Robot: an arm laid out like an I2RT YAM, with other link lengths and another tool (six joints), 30 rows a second.
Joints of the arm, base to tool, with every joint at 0 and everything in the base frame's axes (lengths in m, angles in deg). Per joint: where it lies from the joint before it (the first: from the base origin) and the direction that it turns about. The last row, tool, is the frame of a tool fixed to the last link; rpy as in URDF.
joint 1: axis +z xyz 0 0 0.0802
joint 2: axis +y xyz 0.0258 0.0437 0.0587
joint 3: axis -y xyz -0.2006 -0.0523 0
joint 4: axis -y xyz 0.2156 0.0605 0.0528
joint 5: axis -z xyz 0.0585 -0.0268 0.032
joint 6: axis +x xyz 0.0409 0 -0.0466
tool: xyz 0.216 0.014 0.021 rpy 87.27 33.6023 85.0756
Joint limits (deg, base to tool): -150..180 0..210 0..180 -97..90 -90..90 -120..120
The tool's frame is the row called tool.
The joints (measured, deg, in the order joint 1, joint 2, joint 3, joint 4, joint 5, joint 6), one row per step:
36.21, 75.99, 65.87, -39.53, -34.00, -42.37
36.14, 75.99, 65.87, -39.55, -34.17, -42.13
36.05, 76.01, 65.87, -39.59, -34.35, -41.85
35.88, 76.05, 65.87, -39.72, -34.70, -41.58
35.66, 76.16, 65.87, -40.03, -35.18, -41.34
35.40, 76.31, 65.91, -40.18, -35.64, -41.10
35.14, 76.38, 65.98, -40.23, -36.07, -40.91
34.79, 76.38, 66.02, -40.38, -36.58, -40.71
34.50, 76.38, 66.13, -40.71, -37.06, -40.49
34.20, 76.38, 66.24, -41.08, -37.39, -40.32
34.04, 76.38, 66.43, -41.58, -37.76, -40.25
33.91, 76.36, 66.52, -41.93, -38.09, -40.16
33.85, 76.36, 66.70, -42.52, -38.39, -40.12
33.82, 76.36, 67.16, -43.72, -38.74, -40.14
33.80, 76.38, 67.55, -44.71, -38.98, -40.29
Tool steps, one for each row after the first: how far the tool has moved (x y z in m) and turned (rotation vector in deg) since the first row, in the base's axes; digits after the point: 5 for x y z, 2 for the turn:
-0.00013, 0.00007, 0.00037, 0.12, 0.28, -0.11
-0.00021, 0.00005, 0.00060, 0.22, 0.62, -0.26
-0.00064, -0.00011, 0.00084, 0.36, 1.12, -0.38
-0.00172, -0.00057, 0.00049, 0.44, 1.87, -0.44
-0.00190, -0.00078, 0.00058, 0.59, 2.47, -0.56
-0.00163, -0.00080, 0.00153, 0.85, 2.85, -0.66
-0.00143, -0.00122, 0.00262, 1.13, 3.32, -0.81
-0.00183, -0.00174, 0.00363, 1.33, 3.89, -0.93
-0.00177, -0.00262, 0.00420, 1.41, 4.38, -1.13
-0.00293, -0.00311, 0.00503, 1.47, 4.85, -1.11
-0.00397, -0.00347, 0.00564, 1.55, 5.27, -1.09
-0.00582, -0.00397, 0.00604, 1.51, 5.77, -1.00
-0.00906, -0.00499, 0.00684, 1.32, 6.53, -0.82
-0.01163, -0.00591, 0.00735, 1.11, 7.03, -0.62

